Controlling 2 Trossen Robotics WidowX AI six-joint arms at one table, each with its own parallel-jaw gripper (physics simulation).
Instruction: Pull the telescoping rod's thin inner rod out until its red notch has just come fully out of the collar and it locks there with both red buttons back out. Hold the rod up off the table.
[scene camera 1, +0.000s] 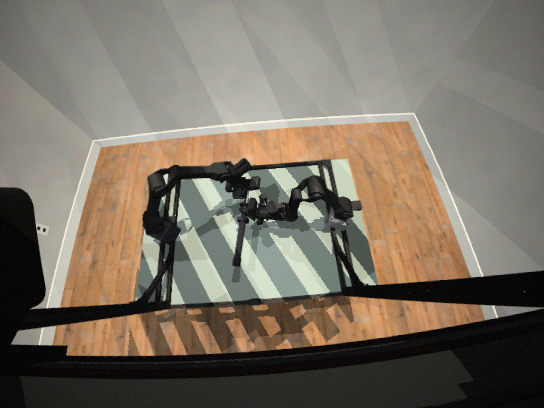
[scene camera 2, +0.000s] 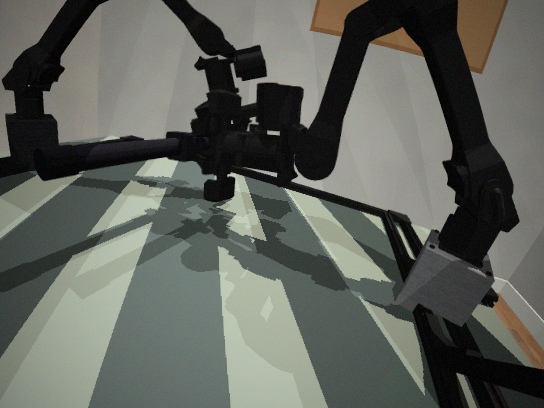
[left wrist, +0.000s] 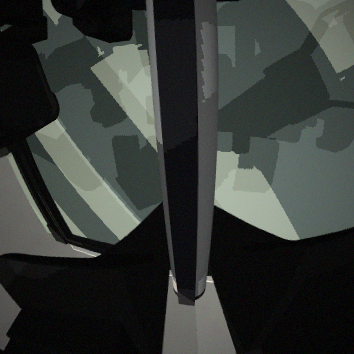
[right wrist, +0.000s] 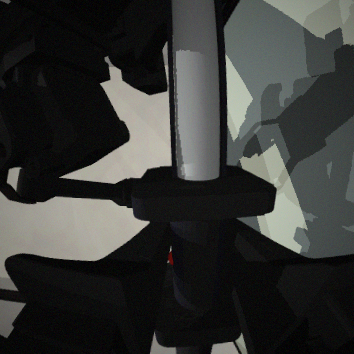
Labels:
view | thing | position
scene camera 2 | my right gripper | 188, 143
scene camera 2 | telescoping rod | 53, 162
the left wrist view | my left gripper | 182, 205
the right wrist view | my right gripper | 193, 215
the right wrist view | telescoping rod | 196, 303

